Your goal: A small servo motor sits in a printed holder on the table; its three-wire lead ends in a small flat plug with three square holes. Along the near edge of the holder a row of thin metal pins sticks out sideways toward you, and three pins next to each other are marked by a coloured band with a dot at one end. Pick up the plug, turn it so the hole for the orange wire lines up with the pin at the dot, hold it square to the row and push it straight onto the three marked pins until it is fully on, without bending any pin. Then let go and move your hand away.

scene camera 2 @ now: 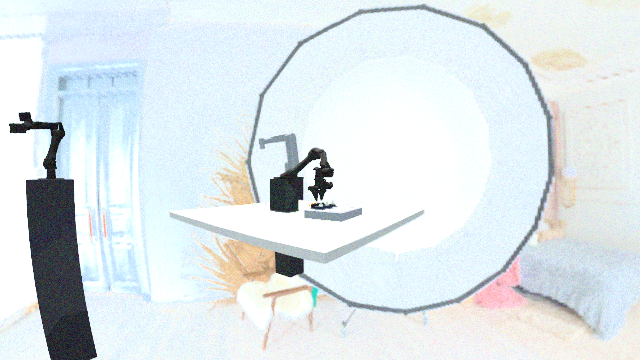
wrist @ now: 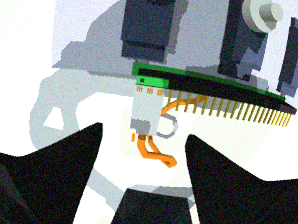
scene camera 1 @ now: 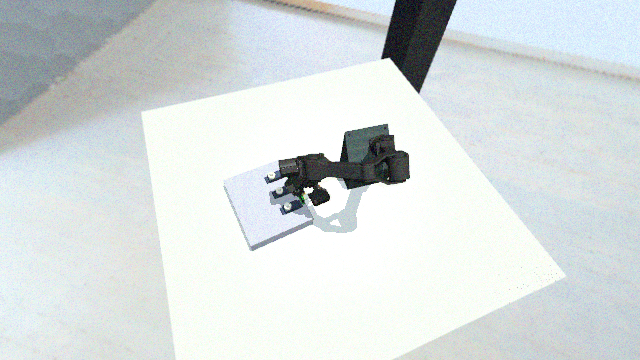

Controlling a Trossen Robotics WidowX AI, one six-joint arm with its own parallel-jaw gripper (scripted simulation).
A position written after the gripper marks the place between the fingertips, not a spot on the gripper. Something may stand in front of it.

The gripper (wrist: 145, 135) is open, holding nothing. Also in view: a pale grey holder (scene camera 1: 259, 213).
